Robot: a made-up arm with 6 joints.
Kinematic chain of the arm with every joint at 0, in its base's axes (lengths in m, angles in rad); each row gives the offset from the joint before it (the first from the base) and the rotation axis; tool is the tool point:
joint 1: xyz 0 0 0.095 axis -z
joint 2: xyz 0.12 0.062 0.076 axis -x
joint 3: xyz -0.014 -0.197 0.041 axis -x
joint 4: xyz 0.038 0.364 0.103 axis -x
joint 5: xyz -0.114 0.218 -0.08 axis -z
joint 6: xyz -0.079 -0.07 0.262 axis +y
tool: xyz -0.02 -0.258 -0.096
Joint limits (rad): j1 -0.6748..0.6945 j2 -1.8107..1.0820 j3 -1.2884..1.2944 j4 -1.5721..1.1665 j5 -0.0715..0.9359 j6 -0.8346..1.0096
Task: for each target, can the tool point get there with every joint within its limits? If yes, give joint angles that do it. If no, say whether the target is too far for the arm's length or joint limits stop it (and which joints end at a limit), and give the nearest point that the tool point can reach.
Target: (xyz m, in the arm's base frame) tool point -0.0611 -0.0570 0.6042
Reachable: yes | joints -0.3353 0.0401 -0.7472 0.5341 0.1671 -0.4779
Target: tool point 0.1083 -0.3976 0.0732
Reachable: yes | joints -0.5299 -1.5179 -0.7988 0.7217 0.0928 0.0908
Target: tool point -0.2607 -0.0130 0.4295
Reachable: yes | joints -0.4578 -0.0805 -0.2057 -1.0505 0.6665 -0.1441
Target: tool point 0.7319 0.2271 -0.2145
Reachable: no: joint limits stop it (at a limit: joint 1, joint 3, joint 4, joint 5, joint 6) | nearest point 0.2396 0.2374 -0.0107 | short by 0.533 m
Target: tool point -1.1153 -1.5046 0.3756
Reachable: no: too far | nearest point -0.4166 -0.5621 0.2521 | short by 1.180 m
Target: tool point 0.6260 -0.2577 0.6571
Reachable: no: joint limits stop it (at a limit: joint 1, joint 3, joint 4, joint 5, joint 6) | nearest point 0.2866 -0.3066 0.5279 | short by 0.366 m
